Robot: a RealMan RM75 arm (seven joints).
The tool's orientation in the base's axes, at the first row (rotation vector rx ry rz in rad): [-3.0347 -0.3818 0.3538]
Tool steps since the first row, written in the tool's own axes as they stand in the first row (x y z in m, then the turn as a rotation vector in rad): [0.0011 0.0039 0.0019 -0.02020 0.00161 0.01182]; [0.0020 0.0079 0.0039 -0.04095 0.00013 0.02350]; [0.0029 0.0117 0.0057 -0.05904 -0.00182 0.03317]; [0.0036 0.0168 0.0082 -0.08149 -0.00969 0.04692]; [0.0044 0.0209 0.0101 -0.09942 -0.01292 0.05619]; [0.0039 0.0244 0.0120 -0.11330 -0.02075 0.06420]
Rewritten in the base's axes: [0.0015 -0.0034 -0.0024 -0.02143 -0.00624 -0.00722]; [0.0028 -0.0070 -0.0049 -0.04408 -0.00964 -0.01390]; [0.0042 -0.0104 -0.0072 -0.06386 -0.01198 -0.01916]; [0.0055 -0.0151 -0.0103 -0.09011 -0.00956 -0.02691]; [0.0067 -0.0188 -0.0127 -0.10996 -0.01063 -0.03171]; [0.0067 -0.0222 -0.0147 -0.12677 -0.00628 -0.03575]
